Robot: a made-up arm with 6 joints.
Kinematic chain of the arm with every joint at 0, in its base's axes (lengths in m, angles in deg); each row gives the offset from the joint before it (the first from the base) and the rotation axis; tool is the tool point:
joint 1: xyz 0 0 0.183 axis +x
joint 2: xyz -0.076 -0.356 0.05 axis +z
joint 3: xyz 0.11 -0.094 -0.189 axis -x
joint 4: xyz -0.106 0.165 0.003 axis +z
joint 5: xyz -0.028 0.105 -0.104 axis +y
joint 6: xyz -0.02 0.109 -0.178 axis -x
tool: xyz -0.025 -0.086 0
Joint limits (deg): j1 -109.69..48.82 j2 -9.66..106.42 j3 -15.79..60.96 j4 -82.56..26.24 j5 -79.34..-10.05 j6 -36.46..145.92
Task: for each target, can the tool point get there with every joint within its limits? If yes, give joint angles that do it. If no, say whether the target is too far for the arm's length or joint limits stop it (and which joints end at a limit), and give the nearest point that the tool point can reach.
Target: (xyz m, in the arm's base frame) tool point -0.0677 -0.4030 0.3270
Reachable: yes | joints -89.50 11.60 -2.38 -14.81 -28.10 3.33
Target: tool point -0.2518 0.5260 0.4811
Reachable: no: joint limits stop it (at a limit: joint 1, joint 3, joint 5, joint 6) | nearest point -0.1520 0.2124 0.0566 | short by 0.537 m
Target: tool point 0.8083 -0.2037 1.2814
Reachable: no: too far | nearest point 0.2161 -0.2017 0.8471 | short by 0.734 m
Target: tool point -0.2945 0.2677 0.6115
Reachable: no: joint limits stop it (at a limit: joint 1, joint 2, joint 3, joint 4, joint 5) | nearest point -0.3785 -0.0105 0.7119 | short by 0.307 m
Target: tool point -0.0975 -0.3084 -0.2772
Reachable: yes | joints -10.24 38.98 35.52 -5.56 -68.50 98.58
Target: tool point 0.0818 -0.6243 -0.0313
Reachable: yes | joints -23.16 1.05 53.89 -65.49 -42.03 51.63
